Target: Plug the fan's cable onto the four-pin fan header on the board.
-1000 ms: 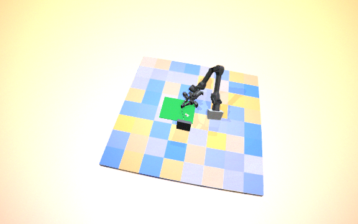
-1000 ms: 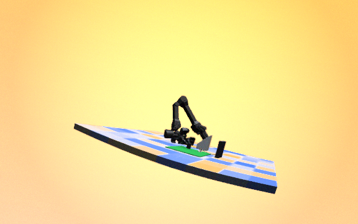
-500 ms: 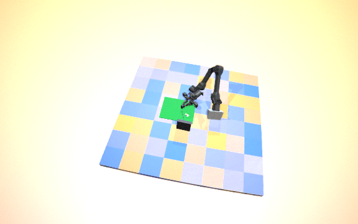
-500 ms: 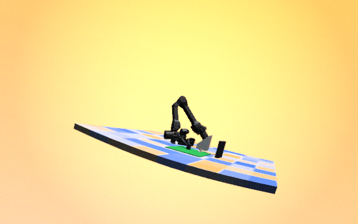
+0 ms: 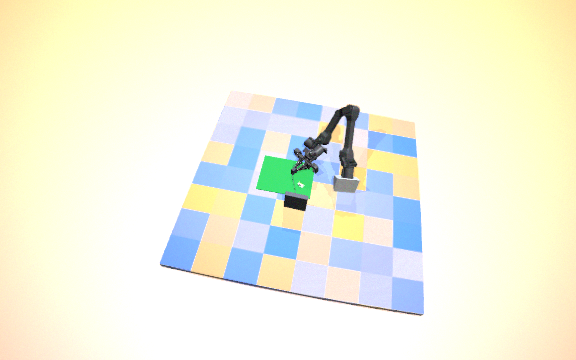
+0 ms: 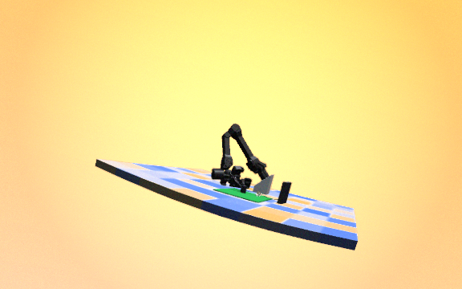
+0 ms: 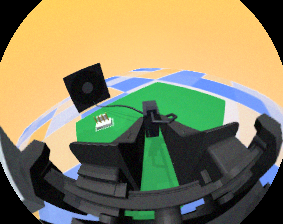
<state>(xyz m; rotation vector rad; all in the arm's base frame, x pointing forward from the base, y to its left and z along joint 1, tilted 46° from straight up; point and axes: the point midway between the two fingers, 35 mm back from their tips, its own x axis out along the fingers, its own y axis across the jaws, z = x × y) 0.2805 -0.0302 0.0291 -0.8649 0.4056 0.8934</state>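
The green board is 5 cm below my gripper tip, 4 cm to the left of it and 4 cm ahead of it. Round my gripper tip: white four-pin header: 8 cm to the left, 5 cm behind, 3 cm below; then dark plug: 1 cm to the left, 1 cm below; then black fan: 22 cm to the left, 5 cm behind, 3 cm above.
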